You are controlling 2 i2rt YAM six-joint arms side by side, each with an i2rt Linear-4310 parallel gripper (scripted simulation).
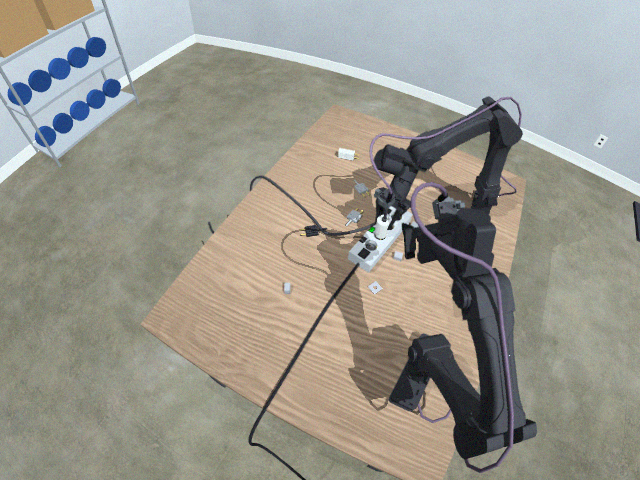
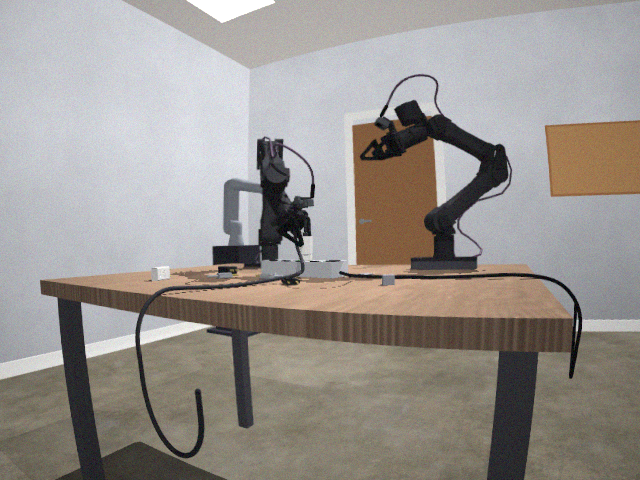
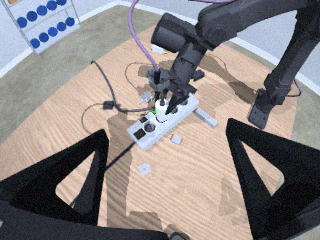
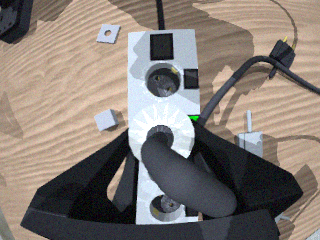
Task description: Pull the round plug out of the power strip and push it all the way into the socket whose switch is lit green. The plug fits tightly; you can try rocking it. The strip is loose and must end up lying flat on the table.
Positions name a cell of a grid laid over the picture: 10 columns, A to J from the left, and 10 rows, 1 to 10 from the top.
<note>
I see my left gripper (image 2: F4), my right gripper (image 2: E6) and a white round plug (image 4: F6).
My left gripper shows as well in image 3 (image 3: F6). My right gripper is seen too in image 4 (image 4: F6).
</note>
